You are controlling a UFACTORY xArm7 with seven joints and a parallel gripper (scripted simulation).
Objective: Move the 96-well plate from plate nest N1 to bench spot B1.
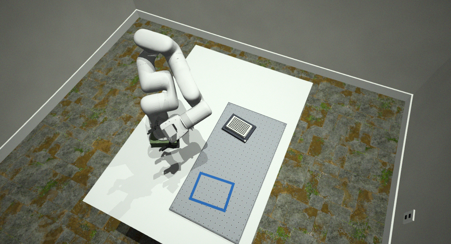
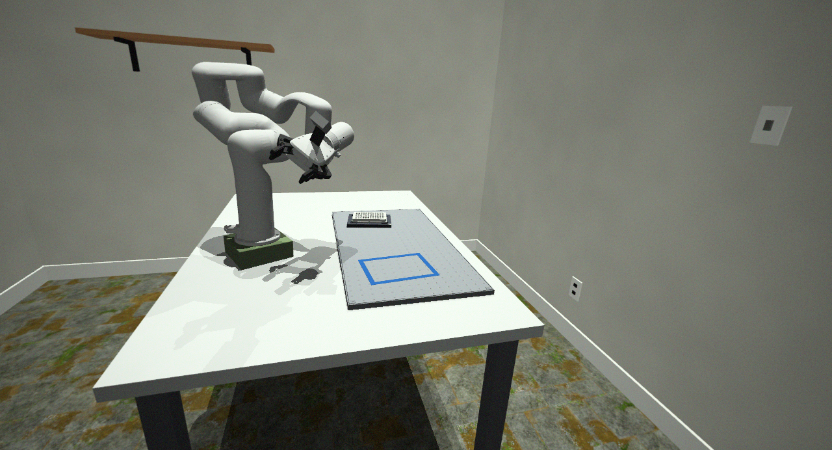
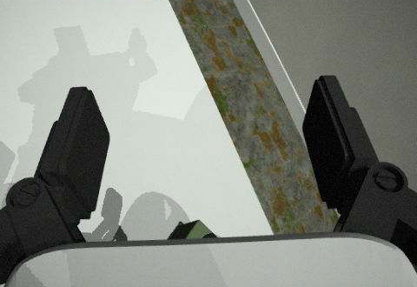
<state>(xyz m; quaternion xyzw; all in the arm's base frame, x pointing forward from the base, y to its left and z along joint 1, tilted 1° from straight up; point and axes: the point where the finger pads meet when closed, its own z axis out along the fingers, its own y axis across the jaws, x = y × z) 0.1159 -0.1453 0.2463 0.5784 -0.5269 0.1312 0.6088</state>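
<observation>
Now: the white 96-well plate 38 cm to the left of my hand, 27 cm below it and 23 cm ahead of it. The rest, counted from my hand: dark plate nest 38 cm to the left, 28 cm below, 23 cm ahead.
</observation>
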